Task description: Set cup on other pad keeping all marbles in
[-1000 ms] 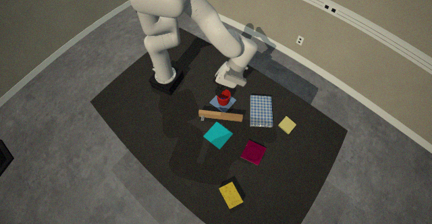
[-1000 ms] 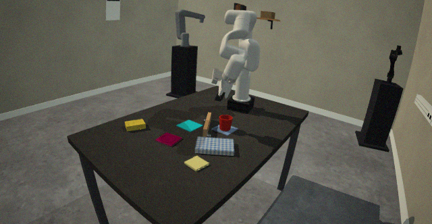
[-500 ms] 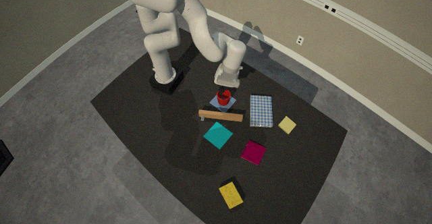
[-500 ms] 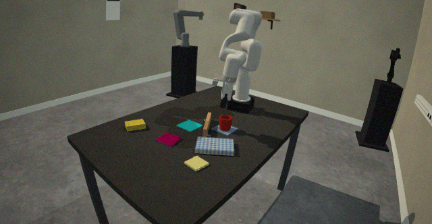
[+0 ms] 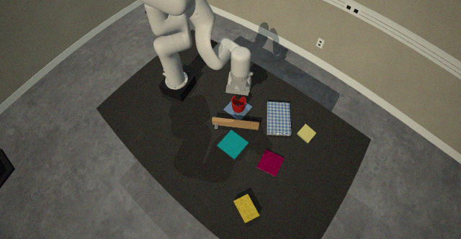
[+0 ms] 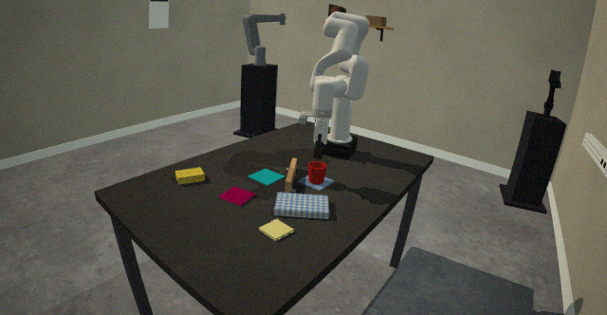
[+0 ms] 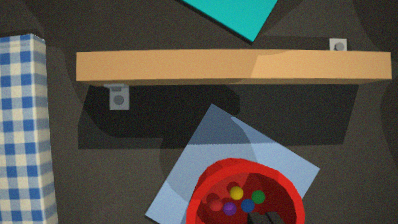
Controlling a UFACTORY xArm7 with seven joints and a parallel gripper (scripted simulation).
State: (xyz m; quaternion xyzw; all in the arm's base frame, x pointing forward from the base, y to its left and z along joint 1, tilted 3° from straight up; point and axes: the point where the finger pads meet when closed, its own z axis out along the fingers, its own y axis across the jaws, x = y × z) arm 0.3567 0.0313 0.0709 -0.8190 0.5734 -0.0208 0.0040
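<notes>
Right now the red cup is 10 cm below my hand. The rest, counted from my hand: light blue pad: 13 cm below; wooden rail: 3 cm ahead, 9 cm to the right, 11 cm below; cyan pad: 7 cm ahead, 19 cm to the right, 13 cm below.
</notes>
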